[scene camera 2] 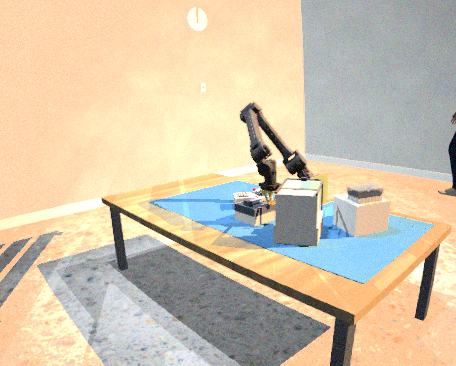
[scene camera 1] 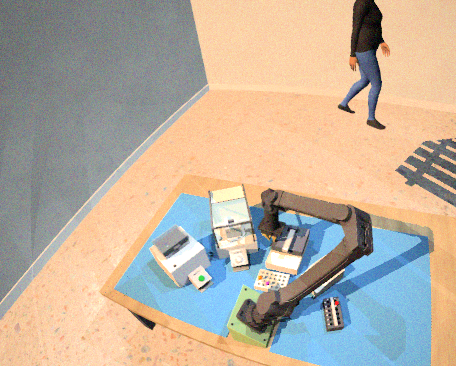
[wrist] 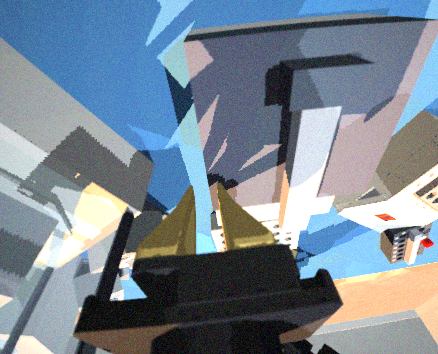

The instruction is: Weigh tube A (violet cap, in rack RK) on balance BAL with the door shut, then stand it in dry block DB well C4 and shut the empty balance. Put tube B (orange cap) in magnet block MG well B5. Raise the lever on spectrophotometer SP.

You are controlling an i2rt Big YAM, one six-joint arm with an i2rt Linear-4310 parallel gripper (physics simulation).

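Note:
My gripper (scene camera 1: 270, 238) (scene camera 2: 271, 200) (wrist: 205, 190) is nearly shut, with a narrow empty gap between its gold tips. It is low at the balance-side edge of spectrophotometer SP (scene camera 1: 285, 259) (scene camera 2: 253, 215) (wrist: 240, 115), which has a dark top and a pale bar. Balance BAL (scene camera 1: 231, 214) (scene camera 2: 297, 215) stands beside it; its door state is unclear. Rack RK (scene camera 1: 281, 281) holds orange-capped tube B (scene camera 1: 260, 277) and violet-capped tube A (scene camera 1: 267, 283); the fingers mostly hide the rack in the wrist view. Dry block DB (scene camera 1: 194, 257) (scene camera 2: 362, 217) is beyond the balance. Magnet block MG (scene camera 1: 332, 316) (wrist: 398, 245) appears as the small dark block.
A pale box (scene camera 1: 332, 284) (wrist: 365, 217) lies partly behind the arm. A red cap (scene camera 1: 337, 303) (wrist: 426, 242) shows at the small dark block. The arm's green base (scene camera 1: 242, 300) is beside the rack. A person (scene camera 1: 368, 55) walks beyond the table.

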